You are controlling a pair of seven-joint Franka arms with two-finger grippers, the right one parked.
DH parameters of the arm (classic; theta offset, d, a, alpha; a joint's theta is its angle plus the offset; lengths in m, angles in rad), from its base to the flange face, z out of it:
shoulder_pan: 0 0.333 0 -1.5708
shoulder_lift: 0 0 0 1.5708
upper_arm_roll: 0 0.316 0.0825 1.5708
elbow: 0 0 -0.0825 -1.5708
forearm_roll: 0 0.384 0 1.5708
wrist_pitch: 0 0 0.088 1.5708
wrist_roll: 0 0.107 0 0
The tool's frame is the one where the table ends.
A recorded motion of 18 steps. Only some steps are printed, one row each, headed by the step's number.
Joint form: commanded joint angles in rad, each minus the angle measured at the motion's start. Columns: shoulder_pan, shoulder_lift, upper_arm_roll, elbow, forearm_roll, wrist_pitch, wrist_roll.
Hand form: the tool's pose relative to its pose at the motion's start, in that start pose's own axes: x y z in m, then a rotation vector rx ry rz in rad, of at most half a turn. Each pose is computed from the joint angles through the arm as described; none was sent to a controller.
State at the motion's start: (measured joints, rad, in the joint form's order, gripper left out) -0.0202 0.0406 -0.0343 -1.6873 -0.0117 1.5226 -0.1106
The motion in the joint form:
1: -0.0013 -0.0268 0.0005 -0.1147 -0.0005 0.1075 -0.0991
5: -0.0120 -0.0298 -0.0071 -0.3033 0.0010 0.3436 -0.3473
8: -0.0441 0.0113 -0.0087 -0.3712 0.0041 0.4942 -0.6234
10: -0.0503 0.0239 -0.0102 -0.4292 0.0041 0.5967 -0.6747
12: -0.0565 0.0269 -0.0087 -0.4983 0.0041 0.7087 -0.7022
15: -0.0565 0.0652 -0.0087 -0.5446 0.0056 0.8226 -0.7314
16: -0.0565 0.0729 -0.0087 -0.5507 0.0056 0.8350 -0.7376
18: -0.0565 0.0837 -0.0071 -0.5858 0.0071 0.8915 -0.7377
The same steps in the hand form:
1: 0.0007 0.0003 0.0313 -0.0026 0.0194 -0.0995
5: 0.0096 0.0099 0.0993 -0.0144 0.0689 -0.3314
8: 0.0215 0.0289 0.1394 -0.0354 0.1076 -0.5732
10: 0.0236 0.0328 0.1640 -0.0523 0.1360 -0.6166
12: 0.0214 0.0344 0.1876 -0.0726 0.1715 -0.6388
15: 0.0264 0.0343 0.2178 -0.0898 0.1968 -0.6666
16: 0.0269 0.0342 0.2234 -0.0900 0.1952 -0.6729
18: 0.0247 0.0326 0.2395 -0.0946 0.2051 -0.6735

